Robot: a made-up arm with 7 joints. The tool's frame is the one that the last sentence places. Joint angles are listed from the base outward.
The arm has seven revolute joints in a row. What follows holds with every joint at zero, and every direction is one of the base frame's. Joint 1 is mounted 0.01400 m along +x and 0.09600 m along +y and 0.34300 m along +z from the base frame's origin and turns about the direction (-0.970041, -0.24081, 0.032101), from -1.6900 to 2.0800 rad. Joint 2 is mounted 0.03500 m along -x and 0.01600 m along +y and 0.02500 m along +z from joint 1 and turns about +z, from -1.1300 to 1.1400 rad. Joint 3 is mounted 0.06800 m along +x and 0.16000 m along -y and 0.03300 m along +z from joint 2 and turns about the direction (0.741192, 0.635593, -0.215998), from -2.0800 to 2.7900 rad. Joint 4 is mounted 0.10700 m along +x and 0.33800 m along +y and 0.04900 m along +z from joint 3 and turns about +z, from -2.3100 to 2.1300 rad. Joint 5 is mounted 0.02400 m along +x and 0.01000 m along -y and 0.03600 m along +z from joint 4 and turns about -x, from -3.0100 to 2.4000 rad. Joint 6 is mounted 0.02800 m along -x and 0.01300 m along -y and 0.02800 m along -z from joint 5 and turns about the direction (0.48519, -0.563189, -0.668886), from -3.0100 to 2.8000 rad. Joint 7 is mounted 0.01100 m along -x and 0.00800 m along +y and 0.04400 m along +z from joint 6 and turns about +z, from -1.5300 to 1.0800 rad. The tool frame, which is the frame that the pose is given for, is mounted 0.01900 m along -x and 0.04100 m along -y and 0.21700 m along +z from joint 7; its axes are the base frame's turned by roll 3.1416, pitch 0.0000 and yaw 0.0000 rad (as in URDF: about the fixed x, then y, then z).
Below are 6 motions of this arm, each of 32 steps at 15 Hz.
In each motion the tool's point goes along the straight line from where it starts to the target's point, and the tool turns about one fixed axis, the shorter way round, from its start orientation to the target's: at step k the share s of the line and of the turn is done. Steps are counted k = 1, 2, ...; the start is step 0. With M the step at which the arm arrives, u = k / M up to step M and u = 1 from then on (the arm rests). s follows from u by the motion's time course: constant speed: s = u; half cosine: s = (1 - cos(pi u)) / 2; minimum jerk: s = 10 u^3 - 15 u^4 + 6 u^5.
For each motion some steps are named. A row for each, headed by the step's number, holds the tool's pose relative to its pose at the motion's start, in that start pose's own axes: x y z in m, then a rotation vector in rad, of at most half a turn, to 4 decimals.
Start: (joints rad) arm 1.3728 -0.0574 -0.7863 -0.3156 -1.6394 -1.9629 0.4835
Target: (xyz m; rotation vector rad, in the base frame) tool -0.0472 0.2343 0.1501 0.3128 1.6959 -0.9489
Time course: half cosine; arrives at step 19
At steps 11, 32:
11: 0.0080 -0.0705 0.0315 -0.0754 0.1156 -0.1455
32: 0.0128 -0.1132 0.0506 -0.1211 0.1856 -0.2337

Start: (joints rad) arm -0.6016 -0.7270 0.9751 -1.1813 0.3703 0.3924 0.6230
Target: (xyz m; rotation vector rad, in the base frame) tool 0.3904 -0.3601 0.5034 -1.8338 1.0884 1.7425
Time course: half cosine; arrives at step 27
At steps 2, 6, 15, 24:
2: -0.0006 -0.0015 0.0001 -0.0064 0.0021 -0.0014
6: -0.0054 -0.0127 0.0011 -0.0551 0.0183 -0.0123
15: -0.0273 -0.0639 0.0056 -0.2767 0.0919 -0.0616
24: -0.0452 -0.1056 0.0093 -0.4572 0.1519 -0.1017

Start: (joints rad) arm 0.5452 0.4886 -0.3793 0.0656 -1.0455 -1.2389 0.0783
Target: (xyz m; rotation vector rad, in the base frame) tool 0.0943 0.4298 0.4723 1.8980 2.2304 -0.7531
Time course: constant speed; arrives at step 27
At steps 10, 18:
10: -0.0209 0.0253 0.0135 0.1051 0.1016 -0.0298
18: -0.0375 0.0456 0.0244 0.1891 0.1829 -0.0536

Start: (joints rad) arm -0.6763 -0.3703 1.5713 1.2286 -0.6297 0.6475 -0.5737
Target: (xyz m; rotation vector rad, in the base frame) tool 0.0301 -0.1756 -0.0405 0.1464 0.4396 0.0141
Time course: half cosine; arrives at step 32
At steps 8, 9, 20, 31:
8: -0.0159 0.0144 -0.0256 0.0384 0.0129 -0.1240
9: -0.0198 0.0179 -0.0320 0.0479 0.0161 -0.1547
20: -0.0748 0.0679 -0.1210 0.1811 0.0610 -0.5852
31: -0.1080 0.0979 -0.1745 0.2613 0.0880 -0.8445

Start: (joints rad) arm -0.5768 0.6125 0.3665 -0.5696 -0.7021 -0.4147 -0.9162
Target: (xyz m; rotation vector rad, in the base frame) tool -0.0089 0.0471 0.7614 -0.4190 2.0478 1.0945
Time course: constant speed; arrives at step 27
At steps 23, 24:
23: -0.1332 0.0695 0.1174 0.9546 -0.0243 1.1027
24: -0.1390 0.0725 0.1225 0.9961 -0.0254 1.1506

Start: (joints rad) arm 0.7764 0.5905 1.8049 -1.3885 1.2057 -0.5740 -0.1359
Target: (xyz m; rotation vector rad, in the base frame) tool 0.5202 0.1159 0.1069 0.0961 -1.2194 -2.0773
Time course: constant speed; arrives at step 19
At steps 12, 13, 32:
12: 0.0647 0.0674 -0.0904 0.3519 -0.2266 0.0758
13: 0.0701 0.0730 -0.0979 0.3812 -0.2454 0.0821
32: 0.1024 0.1067 -0.1431 0.5572 -0.3587 0.1200

